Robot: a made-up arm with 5 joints.
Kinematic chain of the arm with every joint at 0, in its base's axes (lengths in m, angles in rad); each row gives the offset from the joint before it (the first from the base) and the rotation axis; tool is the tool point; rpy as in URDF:
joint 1: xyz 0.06 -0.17 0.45 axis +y
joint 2: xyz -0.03 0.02 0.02 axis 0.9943 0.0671 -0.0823
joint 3: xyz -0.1 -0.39 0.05 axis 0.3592 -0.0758 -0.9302
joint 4: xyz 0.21 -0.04 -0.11 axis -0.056 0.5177 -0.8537
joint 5: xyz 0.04 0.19 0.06 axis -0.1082 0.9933 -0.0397
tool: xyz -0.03 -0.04 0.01 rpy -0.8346 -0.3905 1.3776
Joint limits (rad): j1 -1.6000..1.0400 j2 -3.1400..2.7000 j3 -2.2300..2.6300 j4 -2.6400..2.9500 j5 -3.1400..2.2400
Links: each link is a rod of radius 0.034 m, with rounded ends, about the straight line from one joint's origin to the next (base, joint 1, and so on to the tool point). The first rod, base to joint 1, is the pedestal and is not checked.
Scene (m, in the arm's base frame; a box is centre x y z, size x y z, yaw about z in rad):
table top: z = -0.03
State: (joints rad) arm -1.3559 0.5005 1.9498 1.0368 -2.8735
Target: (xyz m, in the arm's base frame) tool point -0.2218 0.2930 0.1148
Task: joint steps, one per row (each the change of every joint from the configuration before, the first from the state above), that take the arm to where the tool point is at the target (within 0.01 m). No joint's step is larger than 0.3 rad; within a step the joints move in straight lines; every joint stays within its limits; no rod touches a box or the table.
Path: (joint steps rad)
1: 0.0184 0.2243 -0.1009 0.1479 0.0151
2: 0.0183 0.2244 -0.1009 0.1478 0.0151
3: 0.0184 0.2243 -0.1009 0.1479 0.0150
4: 0.0184 0.2243 -0.1008 0.1478 0.0151
5: 0.0584 0.2813 -0.0139 0.1316 0.1084
6: 0.0584 0.2813 -0.0139 0.1317 0.1084
7: 0.0584 0.2813 -0.0139 0.1316 0.1084
8: 0.0584 0.2813 -0.0139 0.1317 0.1084
9: 0.2343 -0.1743 0.2848 -0.0972 -0.1408
10: 0.2344 -0.1742 0.2848 -0.0971 -0.1408
11: 0.2344 -0.1742 0.2849 -0.0971 -0.1408
12: 0.2343 -0.1742 0.2848 -0.0971 -0.1408

